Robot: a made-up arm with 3 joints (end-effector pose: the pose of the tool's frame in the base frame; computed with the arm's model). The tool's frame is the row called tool.
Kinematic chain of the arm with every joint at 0, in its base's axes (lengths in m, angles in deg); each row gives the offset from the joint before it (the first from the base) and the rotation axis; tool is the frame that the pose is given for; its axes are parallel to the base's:
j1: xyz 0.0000 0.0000 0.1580 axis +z
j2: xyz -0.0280 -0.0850 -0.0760 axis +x
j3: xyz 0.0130 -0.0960 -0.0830 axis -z
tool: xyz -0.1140 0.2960 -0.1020
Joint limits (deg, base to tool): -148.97..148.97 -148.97..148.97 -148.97..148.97
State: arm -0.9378 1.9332 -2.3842
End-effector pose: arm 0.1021 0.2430 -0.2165 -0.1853 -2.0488 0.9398
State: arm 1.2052 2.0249 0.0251
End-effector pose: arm -0.0363 -0.1163 0.3454 1.7202 1.2155 0.7321
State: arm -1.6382 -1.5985 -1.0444
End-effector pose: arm -0.2459 0.3456 0.1330 -0.3680 1.5753 -0.4603
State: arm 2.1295 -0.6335 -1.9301
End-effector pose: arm 0.5082 0.0205 0.1145 0.7765 0.0777 -2.1343
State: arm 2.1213 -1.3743 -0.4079
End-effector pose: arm 0.3294 -0.0760 -0.0821 -1.1412 -1.3167 2.0247
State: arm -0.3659 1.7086 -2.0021
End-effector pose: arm -0.1696 0.2177 -0.2128 0.7037 -1.7276 1.1857
